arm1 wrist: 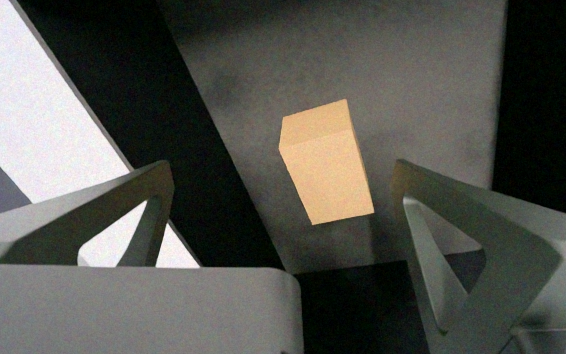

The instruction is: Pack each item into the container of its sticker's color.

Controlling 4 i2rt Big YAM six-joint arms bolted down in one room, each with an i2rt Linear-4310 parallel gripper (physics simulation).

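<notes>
An orange-tan block [327,172] stands on a grey surface [435,100] near the middle of the arm1 wrist view. No sticker can be made out on the faces that show. The arm1 gripper [285,170] is open, with one finger at the left and one at the right of the view. The block shows between the two fingers, nearer the right one, and neither finger touches it. The containers do not show in this view. The grippers of arm2, arm3 and arm4 do not show.
A white surface [55,110] with a straight edge runs diagonally at the left. A dark band [130,80] lies between it and the grey surface. Dark areas also border the grey surface at the right and at the bottom.
</notes>
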